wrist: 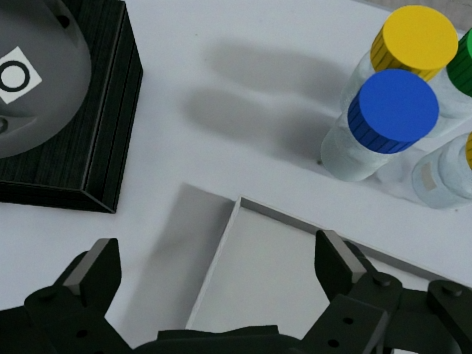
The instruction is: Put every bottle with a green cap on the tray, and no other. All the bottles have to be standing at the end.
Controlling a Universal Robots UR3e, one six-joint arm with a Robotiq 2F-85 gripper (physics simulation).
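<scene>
A bottle with a green cap (463, 65) stands at the right edge, partly cut off by the frame and partly behind a bottle with a yellow cap (419, 39). A bottle with a blue cap (393, 111) stands in front of the yellow-capped one. Another bottle (441, 175) with a yellow cap, partly cut off, stands at the right edge. The tray (270, 270) lies at the bottom centre and right; the part of it in view bears no bottle. My gripper (218, 253) is open, with no thing between its fingers, above the tray's left edge.
A black block (102, 150) with a grey round robot base (55, 105) on it stands at the upper left. The tray's raised rim (280, 216) runs below the bottles. The table's far edge shows at the top right.
</scene>
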